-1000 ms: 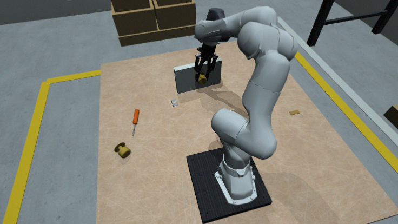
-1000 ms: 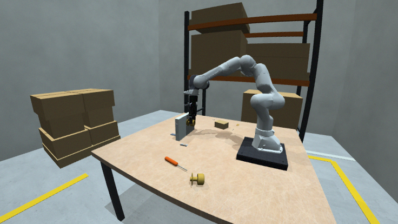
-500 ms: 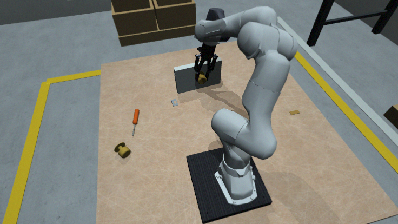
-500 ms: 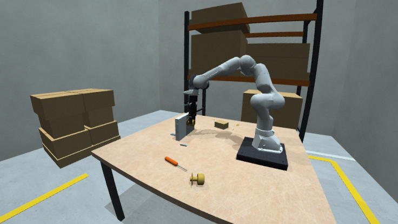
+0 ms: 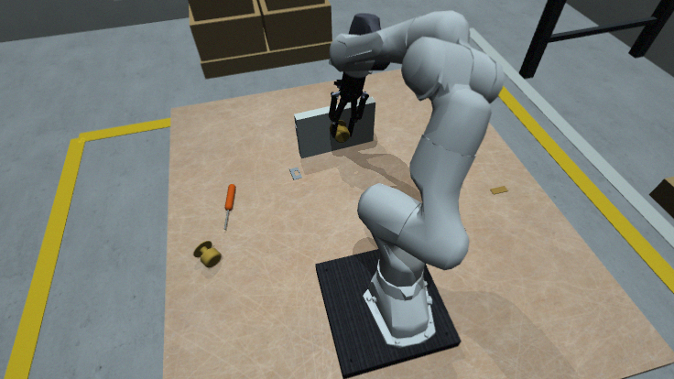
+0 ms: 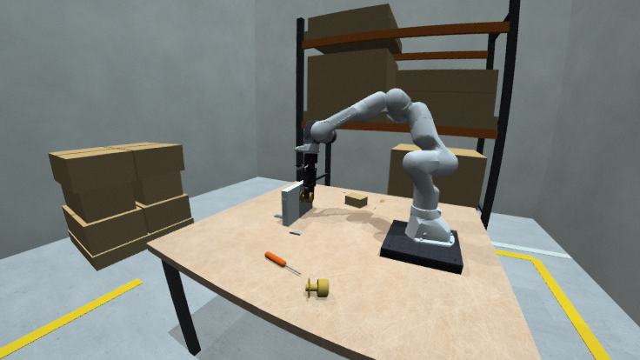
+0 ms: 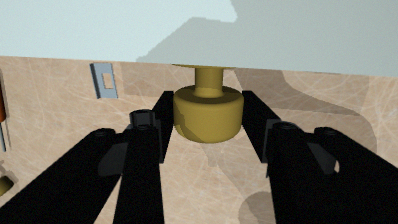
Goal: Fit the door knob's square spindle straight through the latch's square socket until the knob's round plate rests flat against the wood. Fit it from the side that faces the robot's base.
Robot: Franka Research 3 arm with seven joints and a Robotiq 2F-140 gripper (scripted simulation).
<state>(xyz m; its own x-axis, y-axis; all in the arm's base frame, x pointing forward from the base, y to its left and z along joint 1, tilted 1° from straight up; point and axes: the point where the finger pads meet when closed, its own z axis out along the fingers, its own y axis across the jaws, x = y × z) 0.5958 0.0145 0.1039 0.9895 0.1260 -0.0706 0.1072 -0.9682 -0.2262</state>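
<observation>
My gripper is now 6 cm short of the grey door panel, 1 cm to the right of it and 4 cm above it. From my hand the other things lie so: tan block: 16 cm behind, 34 cm to the right, 12 cm below; then brass knob: 34 cm behind, 51 cm to the left, 12 cm below; then orange screwdriver: 16 cm behind, 44 cm to the left, 13 cm below.
</observation>
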